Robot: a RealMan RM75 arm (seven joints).
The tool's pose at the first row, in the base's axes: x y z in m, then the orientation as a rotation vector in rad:
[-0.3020, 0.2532, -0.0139, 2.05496, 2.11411, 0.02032]
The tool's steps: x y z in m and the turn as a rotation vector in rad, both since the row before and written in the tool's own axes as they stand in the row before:
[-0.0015, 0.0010, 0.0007, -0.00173, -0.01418, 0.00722]
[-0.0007, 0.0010, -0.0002, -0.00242, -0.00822, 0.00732]
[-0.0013, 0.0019, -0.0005, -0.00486, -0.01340, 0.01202]
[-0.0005, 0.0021, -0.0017, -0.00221, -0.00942, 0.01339]
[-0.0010, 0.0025, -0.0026, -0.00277, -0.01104, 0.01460]
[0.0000, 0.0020, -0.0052, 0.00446, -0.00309, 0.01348]
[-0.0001, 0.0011, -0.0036, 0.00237, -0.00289, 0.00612]
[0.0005, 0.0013, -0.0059, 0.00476, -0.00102, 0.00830]
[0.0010, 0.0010, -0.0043, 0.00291, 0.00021, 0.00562]
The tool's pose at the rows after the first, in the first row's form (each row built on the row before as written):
[-0.3009, 0.2517, -0.0143, 2.05566, 2.09768, 0.00858]
[-0.2999, 0.2511, -0.0139, 2.05849, 2.08433, 0.00376]
[-0.2981, 0.2499, -0.0129, 2.06252, 2.06210, -0.00308]
[-0.2963, 0.2497, -0.0108, 2.07100, 2.04186, -0.00829]
[-0.2943, 0.2492, -0.0077, 2.07952, 2.01917, -0.01437]
[-0.2932, 0.2501, -0.0023, 2.09443, 2.00508, -0.01970]
[-0.2927, 0.2506, 0.0014, 2.10075, 1.99794, -0.02402]
[-0.2923, 0.2521, 0.0072, 2.11145, 1.99048, -0.02840]
[-0.2919, 0.2538, 0.0114, 2.11887, 1.98578, -0.03011]

